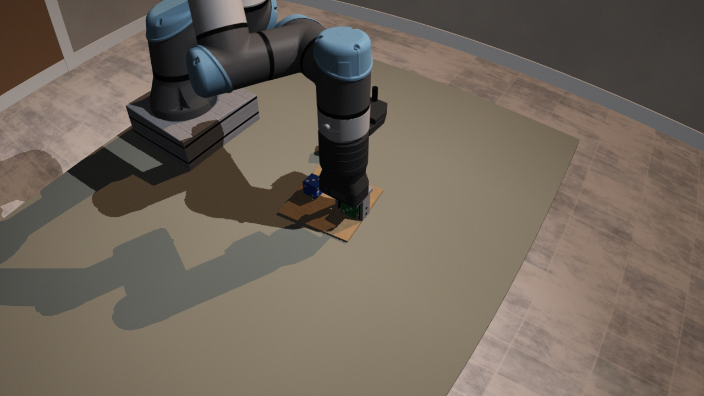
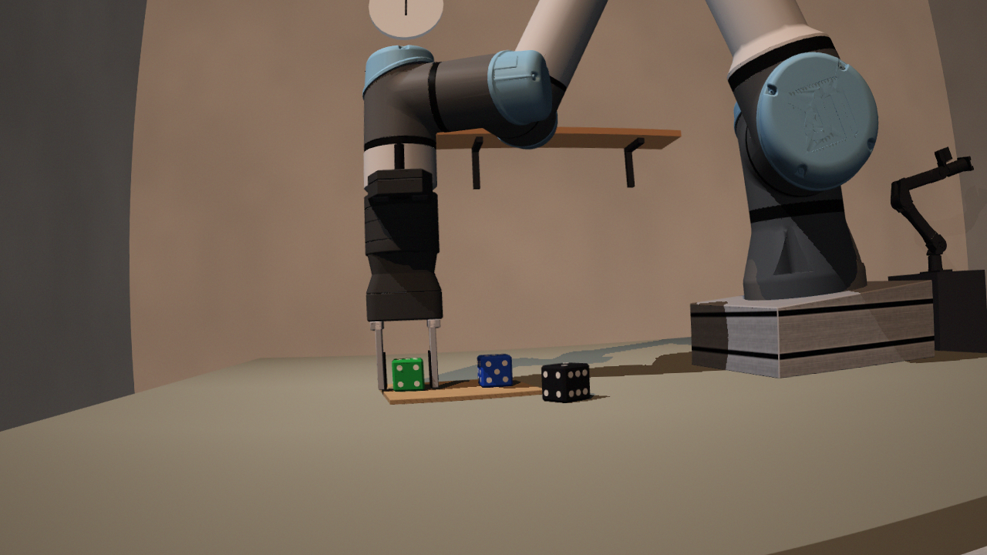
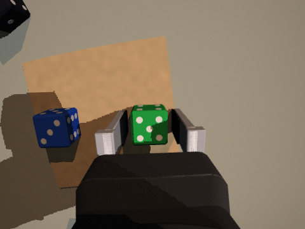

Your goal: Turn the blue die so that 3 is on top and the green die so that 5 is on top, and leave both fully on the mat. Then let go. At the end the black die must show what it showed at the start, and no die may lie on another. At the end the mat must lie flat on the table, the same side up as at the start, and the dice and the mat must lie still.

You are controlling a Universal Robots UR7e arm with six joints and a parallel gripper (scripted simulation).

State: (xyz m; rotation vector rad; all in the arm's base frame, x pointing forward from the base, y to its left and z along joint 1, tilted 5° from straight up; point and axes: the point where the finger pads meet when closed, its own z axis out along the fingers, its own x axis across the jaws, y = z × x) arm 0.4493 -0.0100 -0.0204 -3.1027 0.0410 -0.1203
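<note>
The green die lies right at my hand. Also, from my hand: brown mat 4 cm behind, 2 cm below; then black die 13 cm behind, 11 cm to the left, 1 cm below; then blue die 8 cm behind.
</note>
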